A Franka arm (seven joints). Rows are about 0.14 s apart.
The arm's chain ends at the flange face. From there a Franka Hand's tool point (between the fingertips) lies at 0.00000 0.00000 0.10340 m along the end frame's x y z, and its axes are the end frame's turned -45 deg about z.
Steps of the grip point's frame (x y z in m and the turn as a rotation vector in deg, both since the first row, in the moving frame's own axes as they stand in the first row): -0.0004, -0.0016, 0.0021, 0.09, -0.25, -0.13; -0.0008, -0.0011, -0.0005, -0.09, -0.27, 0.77; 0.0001, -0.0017, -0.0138, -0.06, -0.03, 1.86; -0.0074, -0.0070, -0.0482, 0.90, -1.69, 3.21
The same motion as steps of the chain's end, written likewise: -0.0010, -0.0011, 0.0021, -0.11, -0.24, -0.13; -0.0011, -0.0007, -0.0005, -0.25, -0.13, 0.77; -0.0012, -0.0014, -0.0138, -0.06, 0.02, 1.86; -0.0069, -0.0006, -0.0481, -0.56, -1.83, 3.21
